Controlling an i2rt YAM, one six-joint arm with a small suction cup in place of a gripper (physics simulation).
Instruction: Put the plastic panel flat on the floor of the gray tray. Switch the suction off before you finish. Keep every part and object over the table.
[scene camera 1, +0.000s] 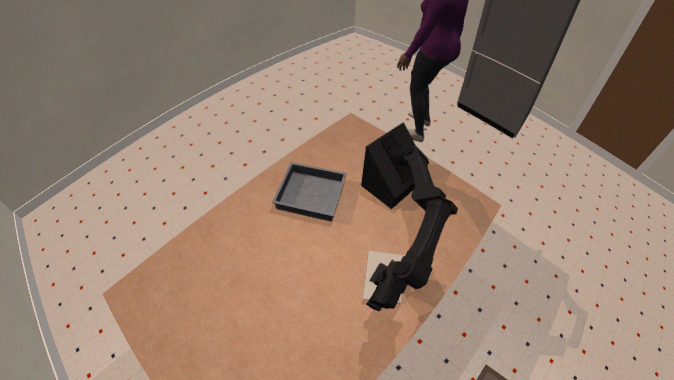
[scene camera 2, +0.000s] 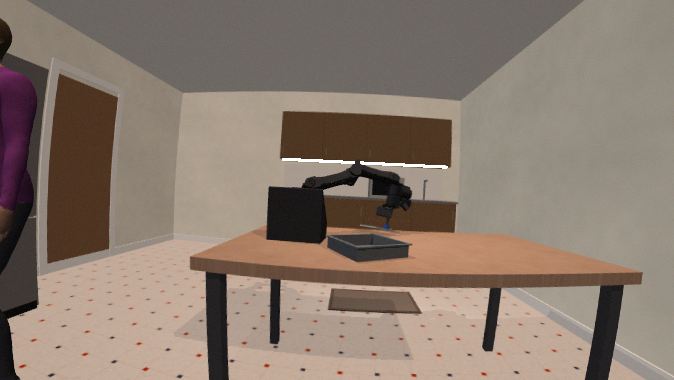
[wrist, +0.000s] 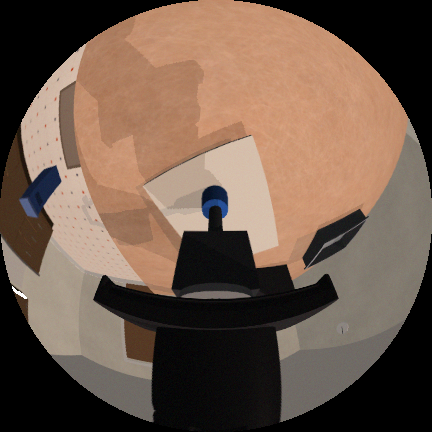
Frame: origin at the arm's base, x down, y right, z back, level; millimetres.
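Seen in the pictures: hand, tool point: (scene camera 2: 385, 231) (wrist: 214, 193); arm's base, link origin: (scene camera 1: 397, 158) (scene camera 2: 300, 204).
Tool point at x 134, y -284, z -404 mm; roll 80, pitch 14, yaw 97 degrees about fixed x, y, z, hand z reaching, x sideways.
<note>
Pixels of each thing's top centre, then the offset from my tool point to it. Level surfaces: height alone.
- plastic panel, top centre: (wrist: 225, 233) (scene camera 1: 385, 274) (scene camera 2: 380, 224) dx -36, dy +17, dz +31 mm
- gray tray, top centre: (scene camera 2: 366, 239) (scene camera 1: 310, 187) (wrist: 337, 245) dx -31, dy +477, dz +110 mm
- table, surface height: dx +19 mm
The plastic panel (scene camera 1: 371, 267) (scene camera 2: 370, 227) (wrist: 245, 185) is a thin, off-white square. It hangs from my blue suction cup (scene camera 2: 386, 227) (wrist: 215, 199), slightly tilted and a little above the table, with its shadow apart from its edge in the wrist view. The cup meets the panel's top face near its middle. In scene camera 1 the arm hides the cup and part of the panel. The gray tray (scene camera 1: 304, 210) (scene camera 2: 382, 252) (wrist: 340, 228) is an open, shallow box standing on the table, apart from the panel; its floor shows bare in scene camera 1.
The table (scene camera 1: 225, 280) (scene camera 2: 500, 255) carries a black block (scene camera 1: 380, 172) (scene camera 2: 296, 215) at the arm's base, beside the tray. The panel is near the table edge on the right in scene camera 1. A person in purple (scene camera 1: 442, 35) (scene camera 2: 15, 130) stands beyond the table.
</note>
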